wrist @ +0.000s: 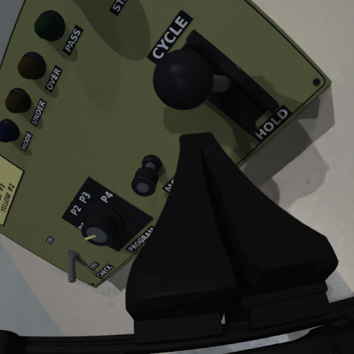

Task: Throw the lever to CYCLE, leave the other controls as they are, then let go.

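Observation:
The lever's round black knob point(183, 79) stands over the green panel point(120, 135), on the left of its black slot plate. Its short grey shaft point(220, 82) runs from the knob to the slot. The knob is nearer the CYCLE label point(170, 38) than the HOLD label point(271, 123). My gripper point(195, 150) is shut with its fingertips together and holds nothing. The tips show just below the knob, with a strip of panel between them in the picture. The lower fingers hide part of the panel's edge.
Below left of the knob are a small black toggle point(145, 179), the PROGRAM rotary knob point(101, 227) and the grey CHECK switch point(72, 266). Green point(49, 25), amber point(32, 65) and blue point(8, 131) lamps or buttons line the left side. The panel's edge runs along the right.

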